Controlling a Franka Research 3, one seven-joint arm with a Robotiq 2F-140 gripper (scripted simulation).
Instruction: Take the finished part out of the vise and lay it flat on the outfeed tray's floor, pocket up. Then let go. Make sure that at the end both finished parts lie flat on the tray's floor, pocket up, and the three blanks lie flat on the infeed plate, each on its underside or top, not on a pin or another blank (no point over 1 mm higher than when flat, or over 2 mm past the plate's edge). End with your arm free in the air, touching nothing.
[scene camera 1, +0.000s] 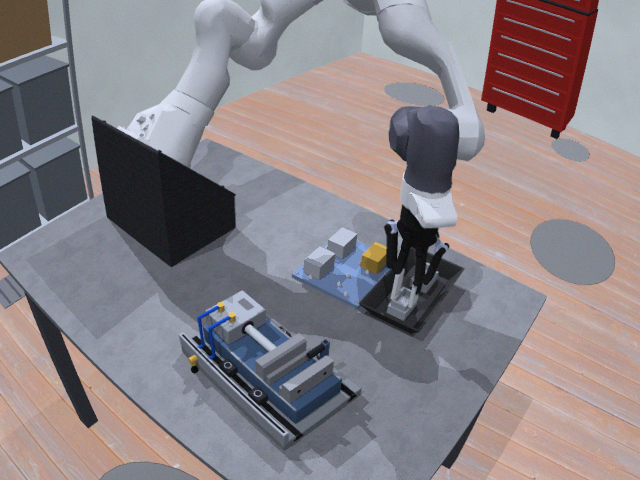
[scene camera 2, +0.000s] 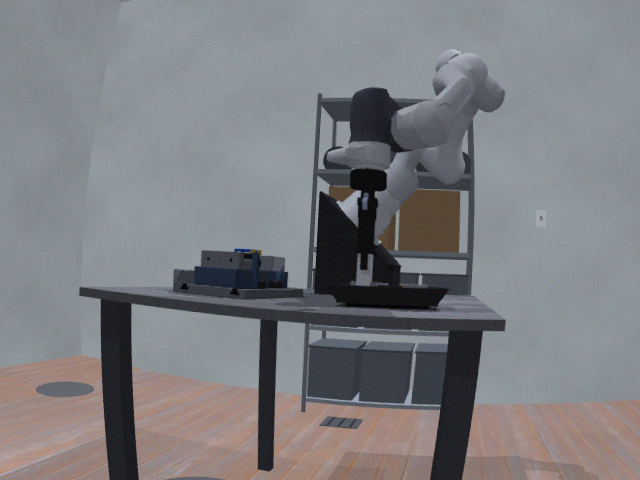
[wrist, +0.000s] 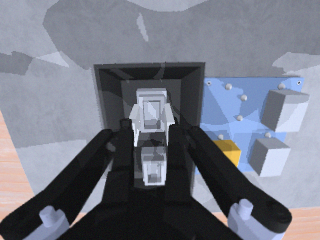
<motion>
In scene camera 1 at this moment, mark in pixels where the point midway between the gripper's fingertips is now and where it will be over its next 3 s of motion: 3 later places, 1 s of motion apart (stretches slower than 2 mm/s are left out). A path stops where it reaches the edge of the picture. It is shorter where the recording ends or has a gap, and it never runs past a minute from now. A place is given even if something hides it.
My gripper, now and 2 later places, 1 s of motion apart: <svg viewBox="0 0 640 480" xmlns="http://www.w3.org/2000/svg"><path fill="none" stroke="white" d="M403 299L407 289L416 246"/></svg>
</motion>
